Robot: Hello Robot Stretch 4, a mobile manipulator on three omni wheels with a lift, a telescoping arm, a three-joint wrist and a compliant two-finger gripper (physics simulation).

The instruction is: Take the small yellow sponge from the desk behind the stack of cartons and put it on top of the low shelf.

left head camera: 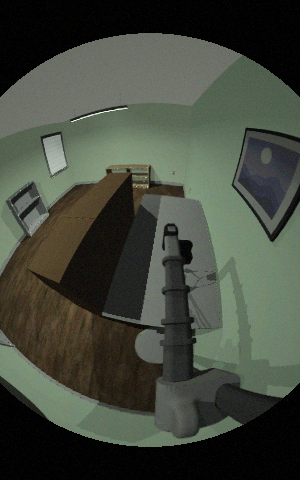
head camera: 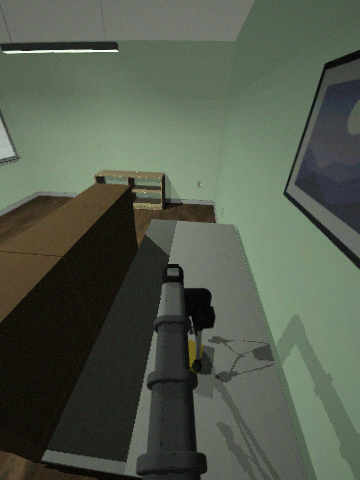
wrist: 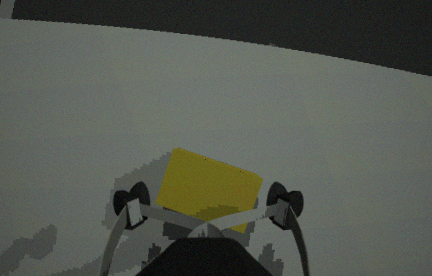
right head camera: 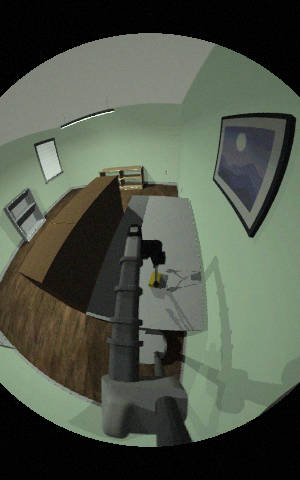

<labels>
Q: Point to a window with blinds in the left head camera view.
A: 52,144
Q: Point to a stack of brown cartons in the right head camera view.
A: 64,261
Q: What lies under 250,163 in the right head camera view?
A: A framed picture.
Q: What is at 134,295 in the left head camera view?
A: A grey desk.
</labels>
